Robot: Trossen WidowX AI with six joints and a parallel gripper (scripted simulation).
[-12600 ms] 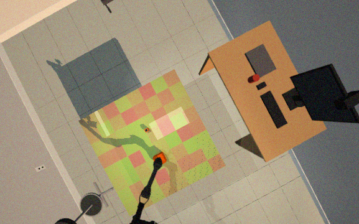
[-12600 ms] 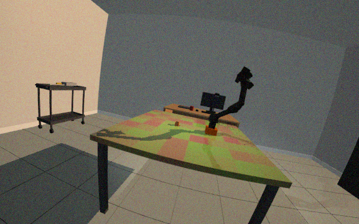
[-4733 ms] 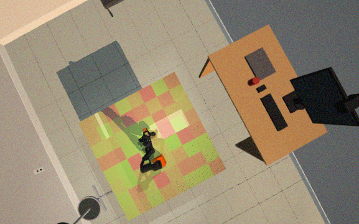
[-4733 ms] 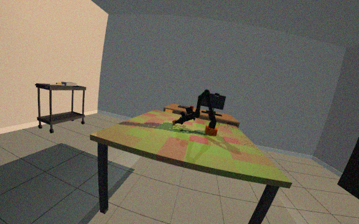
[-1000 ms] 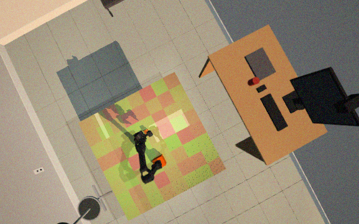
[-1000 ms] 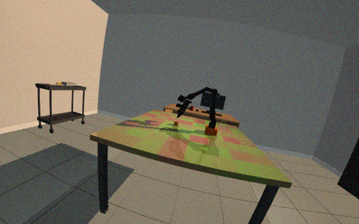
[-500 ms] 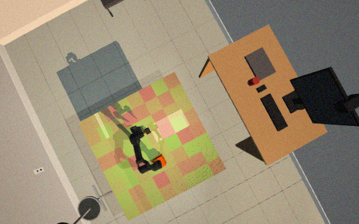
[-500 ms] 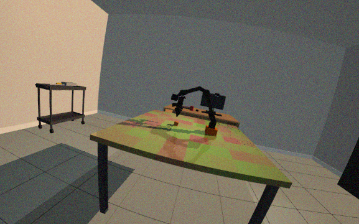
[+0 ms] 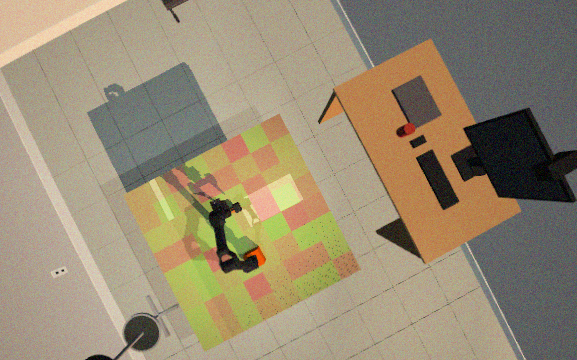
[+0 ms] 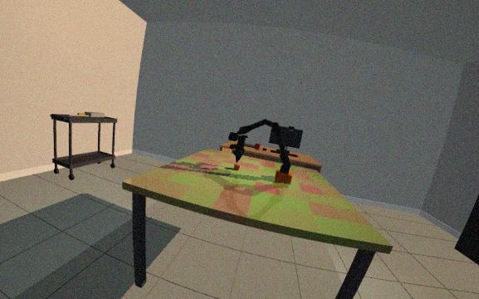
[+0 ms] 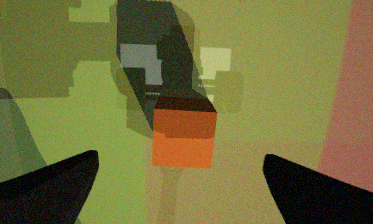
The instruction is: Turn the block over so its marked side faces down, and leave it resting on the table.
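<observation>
My gripper tip is now 50 mm above the orange block and 10 mm past it.
</observation>
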